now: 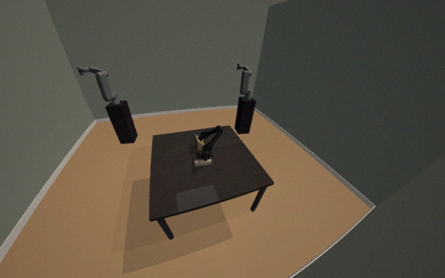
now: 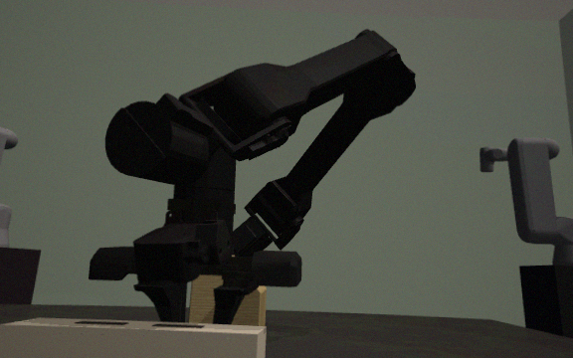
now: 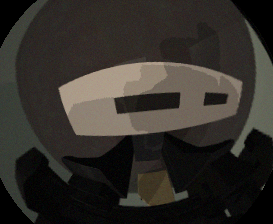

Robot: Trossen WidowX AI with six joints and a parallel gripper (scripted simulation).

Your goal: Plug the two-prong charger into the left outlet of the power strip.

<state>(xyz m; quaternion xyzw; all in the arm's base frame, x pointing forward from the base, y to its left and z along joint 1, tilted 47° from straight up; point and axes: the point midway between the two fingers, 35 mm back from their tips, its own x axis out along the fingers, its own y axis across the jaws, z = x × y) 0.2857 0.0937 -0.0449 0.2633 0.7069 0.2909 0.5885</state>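
My gripper tip is now 20 mm short of the black two-prong charger and 10 mm below it.
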